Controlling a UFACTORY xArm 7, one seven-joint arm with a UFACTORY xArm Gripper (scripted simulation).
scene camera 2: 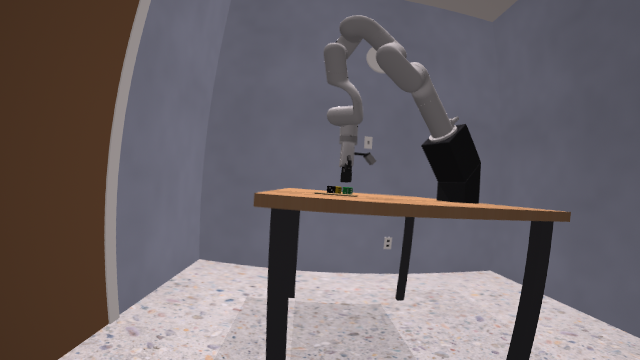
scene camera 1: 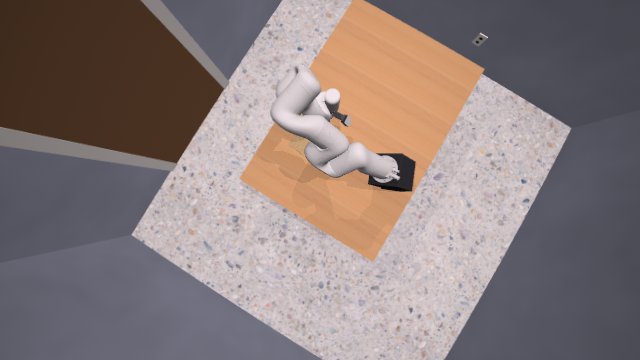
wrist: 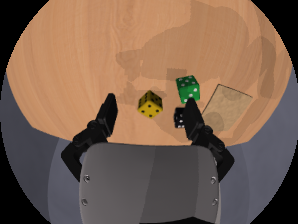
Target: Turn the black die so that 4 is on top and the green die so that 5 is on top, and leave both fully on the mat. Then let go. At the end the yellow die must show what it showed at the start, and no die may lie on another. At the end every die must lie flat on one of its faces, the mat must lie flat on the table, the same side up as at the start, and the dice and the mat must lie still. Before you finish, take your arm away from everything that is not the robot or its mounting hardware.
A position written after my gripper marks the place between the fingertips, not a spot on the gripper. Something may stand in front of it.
In view: my gripper [wrist: 151,103] and a tan mat [wrist: 226,105].
